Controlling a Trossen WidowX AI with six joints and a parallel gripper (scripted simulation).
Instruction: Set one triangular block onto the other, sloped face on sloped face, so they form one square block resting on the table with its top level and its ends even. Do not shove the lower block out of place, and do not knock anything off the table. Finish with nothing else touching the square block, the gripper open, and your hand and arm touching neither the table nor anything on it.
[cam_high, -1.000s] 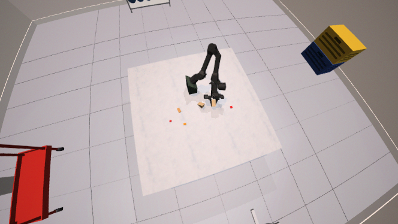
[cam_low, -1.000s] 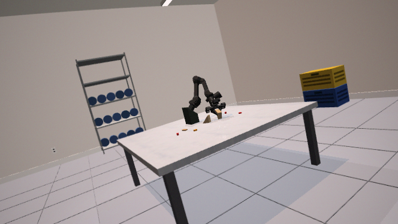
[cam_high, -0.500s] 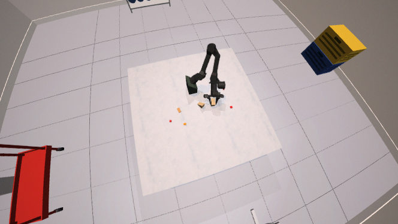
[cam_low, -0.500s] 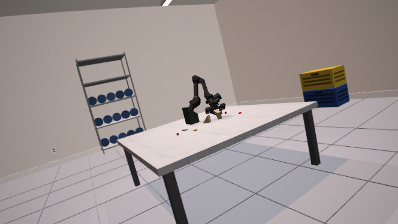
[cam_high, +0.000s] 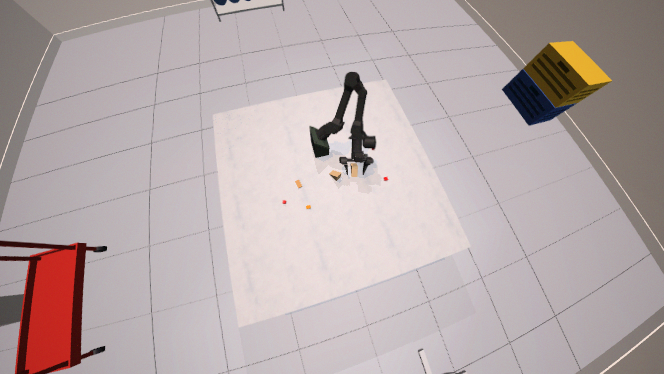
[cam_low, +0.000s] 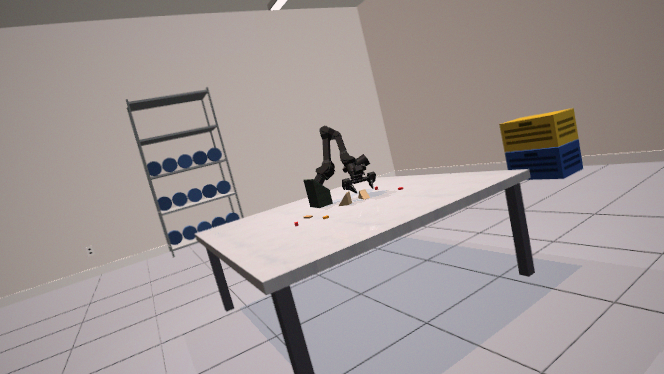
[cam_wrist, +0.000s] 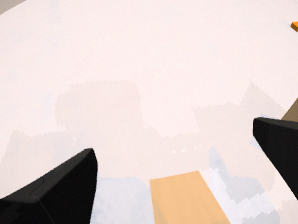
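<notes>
Right now my gripper tip is 50 mm past the triangular block, 20 mm to the right of it and 20 mm above it.
</notes>
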